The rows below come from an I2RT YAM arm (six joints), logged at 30 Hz.
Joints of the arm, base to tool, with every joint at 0 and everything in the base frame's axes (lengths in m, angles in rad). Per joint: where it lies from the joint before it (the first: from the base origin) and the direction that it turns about. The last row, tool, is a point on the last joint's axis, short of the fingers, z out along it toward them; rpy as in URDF.
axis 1: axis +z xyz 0 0 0.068
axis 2: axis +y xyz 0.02 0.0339 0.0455
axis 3: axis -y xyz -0.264 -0.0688 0
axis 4: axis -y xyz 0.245 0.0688 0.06
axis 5: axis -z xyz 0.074 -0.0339 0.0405
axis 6: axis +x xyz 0.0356 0 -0.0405
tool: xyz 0 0 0 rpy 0 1.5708 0
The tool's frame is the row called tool.
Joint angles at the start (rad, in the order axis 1, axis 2, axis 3, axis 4, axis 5, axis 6):
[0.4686, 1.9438, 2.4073, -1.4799, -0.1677, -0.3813]
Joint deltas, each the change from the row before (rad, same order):
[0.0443, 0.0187, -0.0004, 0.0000, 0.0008, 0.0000]
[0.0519, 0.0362, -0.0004, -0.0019, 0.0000, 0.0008]
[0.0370, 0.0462, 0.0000, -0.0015, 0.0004, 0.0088]
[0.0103, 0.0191, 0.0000, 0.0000, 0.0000, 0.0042]
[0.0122, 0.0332, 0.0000, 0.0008, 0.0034, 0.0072]
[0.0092, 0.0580, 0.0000, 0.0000, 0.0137, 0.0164]
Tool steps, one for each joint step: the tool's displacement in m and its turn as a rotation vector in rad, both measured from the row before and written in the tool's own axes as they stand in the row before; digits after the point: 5 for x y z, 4 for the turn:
[-0.00642, 0.01337, 0.01103, -0.0299, 0.0151, -0.0342]
[-0.00803, 0.01493, 0.01947, -0.0407, 0.0327, -0.0373]
[-0.00681, 0.00903, 0.02324, -0.0346, 0.0428, -0.0158]
[-0.00238, 0.00189, 0.00933, -0.0114, 0.0174, -0.0018]
[-0.00332, 0.00116, 0.01589, -0.0134, 0.0310, 0.0015]
[-0.00365, -0.00243, 0.02706, -0.0105, 0.0586, 0.0169]

